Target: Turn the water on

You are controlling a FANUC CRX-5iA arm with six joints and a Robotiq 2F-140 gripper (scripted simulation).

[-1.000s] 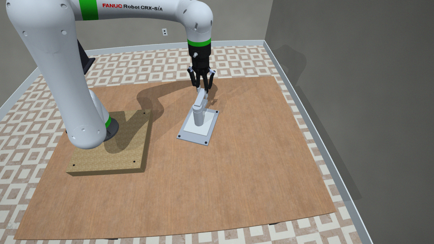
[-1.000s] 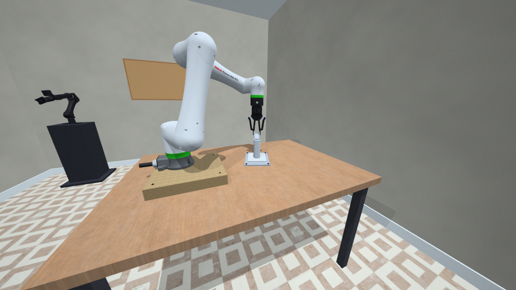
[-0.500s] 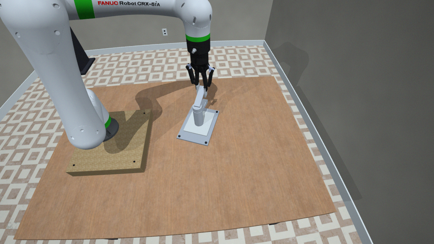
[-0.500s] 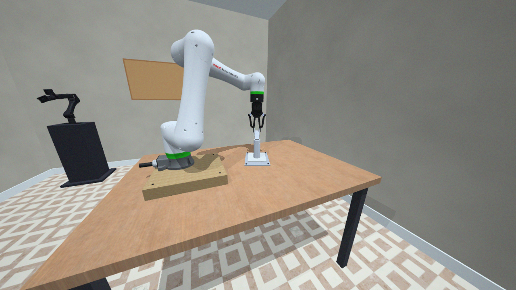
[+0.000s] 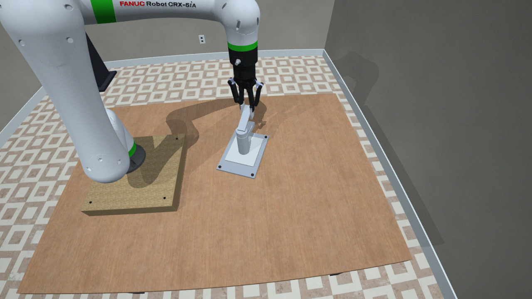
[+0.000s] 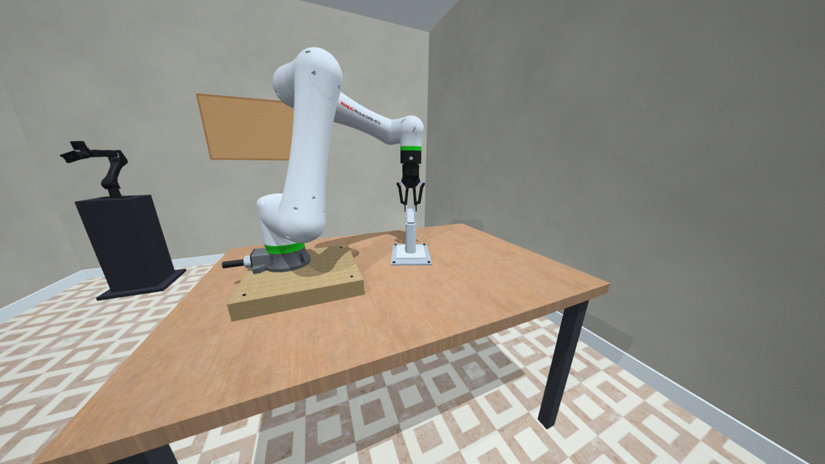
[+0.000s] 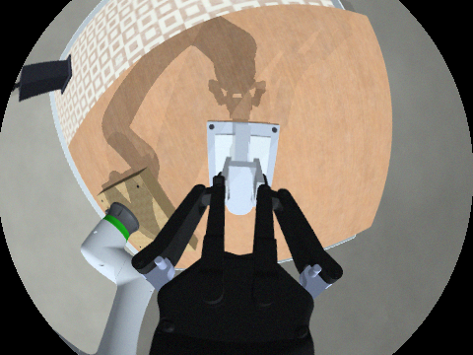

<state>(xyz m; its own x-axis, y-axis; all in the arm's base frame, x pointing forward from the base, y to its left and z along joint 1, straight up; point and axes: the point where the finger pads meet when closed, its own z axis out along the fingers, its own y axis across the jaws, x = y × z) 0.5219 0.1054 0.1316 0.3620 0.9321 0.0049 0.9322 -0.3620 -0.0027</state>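
My gripper is now 10 mm past the lever, 30 mm to the left of it and 10 mm above it. Round my hand: tap (20 mm behind, 50 mm to the right, 80 mm below).
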